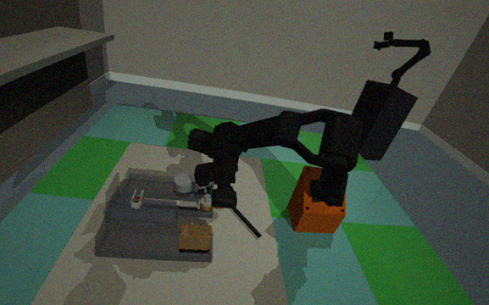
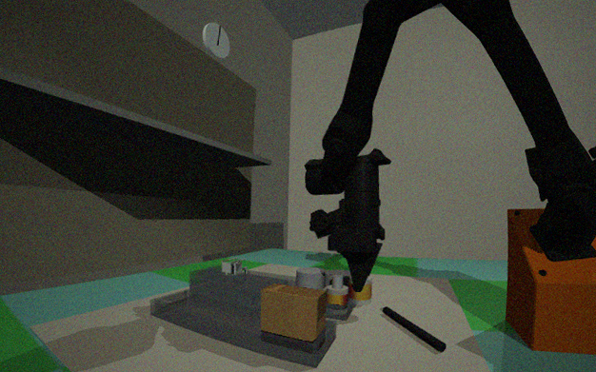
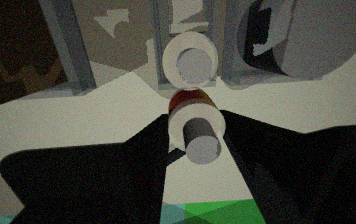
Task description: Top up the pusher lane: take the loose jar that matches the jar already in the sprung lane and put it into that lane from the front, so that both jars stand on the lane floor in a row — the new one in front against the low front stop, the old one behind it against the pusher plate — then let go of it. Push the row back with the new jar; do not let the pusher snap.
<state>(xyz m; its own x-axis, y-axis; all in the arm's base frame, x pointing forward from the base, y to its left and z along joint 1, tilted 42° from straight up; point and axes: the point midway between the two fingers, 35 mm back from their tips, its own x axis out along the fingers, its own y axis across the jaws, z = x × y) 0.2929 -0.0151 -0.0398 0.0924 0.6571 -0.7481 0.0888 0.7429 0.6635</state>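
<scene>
My gripper tip is 80 mm past the black pen, 40 mm to the right of it and 40 mm above it. From my gripper tip the other things lie so: grey lane fixture: 190 mm ahead, 30 mm below, 10 mm to the left; tan box: 120 mm to the left, 70 mm ahead, 10 mm below; red part: 220 mm ahead, 20 mm to the left, 20 mm above.
</scene>
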